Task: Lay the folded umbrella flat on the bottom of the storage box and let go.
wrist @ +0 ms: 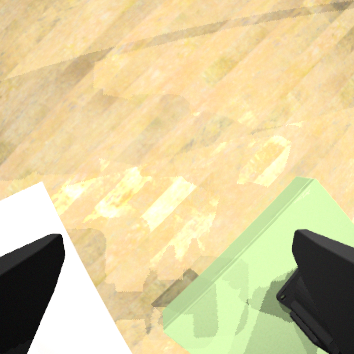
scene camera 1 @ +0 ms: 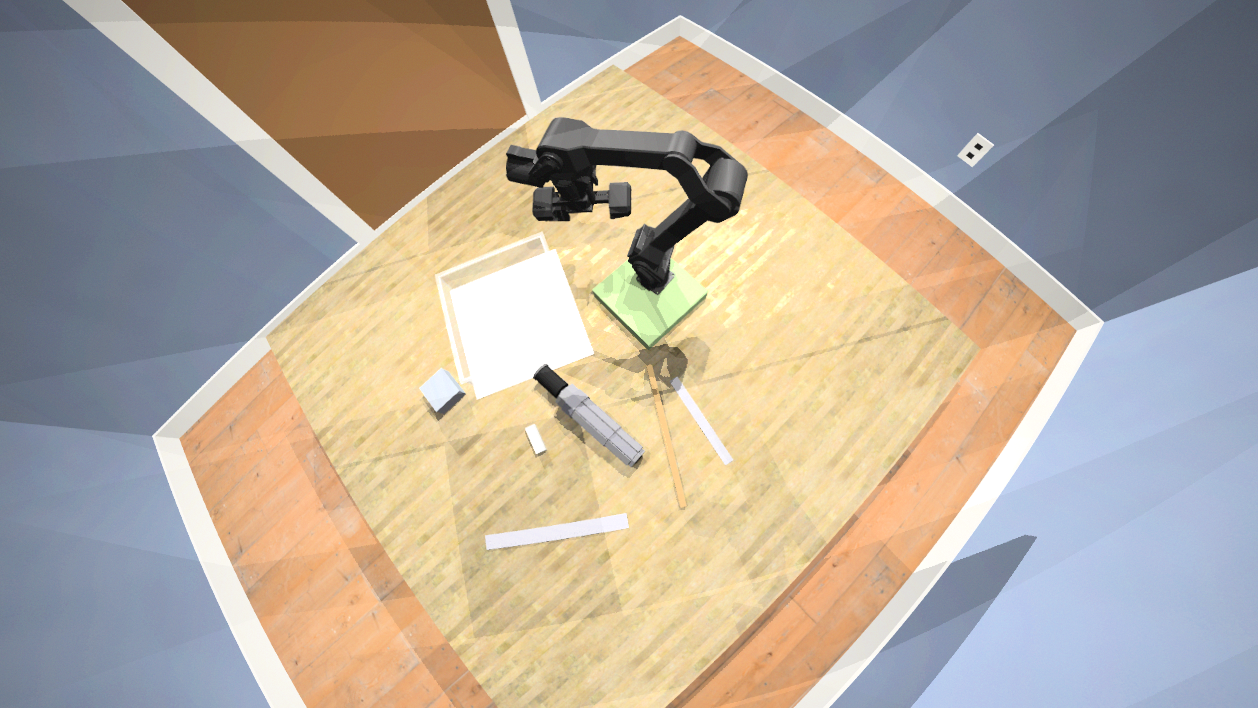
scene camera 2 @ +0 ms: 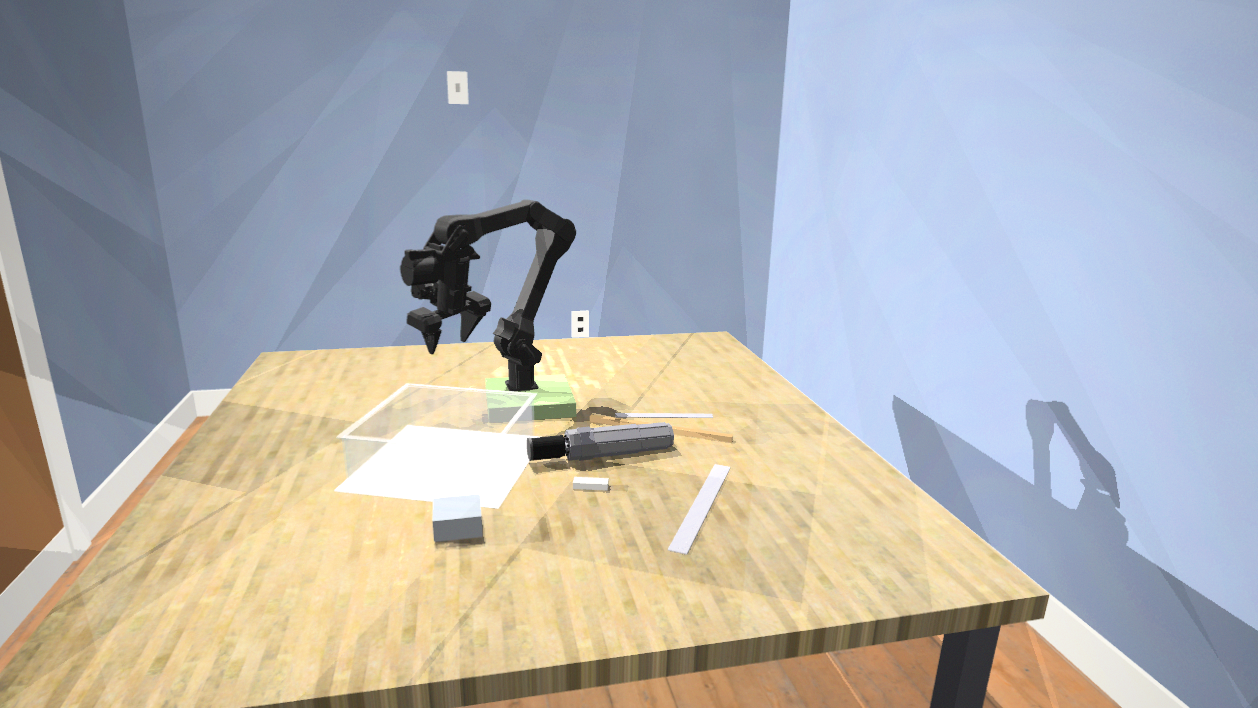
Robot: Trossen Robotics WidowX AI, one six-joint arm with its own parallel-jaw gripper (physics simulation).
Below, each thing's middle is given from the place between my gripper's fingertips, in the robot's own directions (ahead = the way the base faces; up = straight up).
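Thin wooden stick (scene camera 2: pixel 677 430): 23 cm ahead of my hand, 39 cm to the left, 14 cm below. Storage box (scene camera 2: pixel 442 441): 3 cm to the right of my hand, 25 cm ahead, 9 cm below. Going by their middles, nearest to my hand of the things named here: the storage box.
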